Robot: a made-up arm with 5 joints.
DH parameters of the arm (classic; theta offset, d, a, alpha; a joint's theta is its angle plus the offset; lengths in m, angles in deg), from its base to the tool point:
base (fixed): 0 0.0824 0 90
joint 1: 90 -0.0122 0.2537 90
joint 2: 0 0.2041 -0.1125 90
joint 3: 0 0.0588 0.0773 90
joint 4: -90 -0.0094 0.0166 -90
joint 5: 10.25 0 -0.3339 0
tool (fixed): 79.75 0.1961 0 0
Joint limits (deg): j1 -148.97..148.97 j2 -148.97..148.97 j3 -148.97..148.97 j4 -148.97..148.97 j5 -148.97..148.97
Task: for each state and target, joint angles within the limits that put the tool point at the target. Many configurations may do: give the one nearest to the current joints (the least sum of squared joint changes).
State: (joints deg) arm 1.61 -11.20 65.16 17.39 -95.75
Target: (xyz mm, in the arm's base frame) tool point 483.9 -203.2 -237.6
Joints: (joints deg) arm -32.40 -38.63 72.01 9.78 -114.11
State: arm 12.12 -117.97 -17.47 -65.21 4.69
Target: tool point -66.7 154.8 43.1
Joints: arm 42.67 -108.53 -31.72 -38.19 3.17
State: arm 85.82 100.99 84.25 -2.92 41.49
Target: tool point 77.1 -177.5 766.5
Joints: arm 42.30 114.96 91.74 -8.79 30.68
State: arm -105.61 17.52 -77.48 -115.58 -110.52
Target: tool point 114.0 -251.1 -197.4
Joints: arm -127.94 56.26 -91.84 -112.82 -89.63
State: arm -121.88 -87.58 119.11 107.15 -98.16
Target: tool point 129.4 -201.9 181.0
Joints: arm -102.91 -91.82 142.67 125.83 -78.89
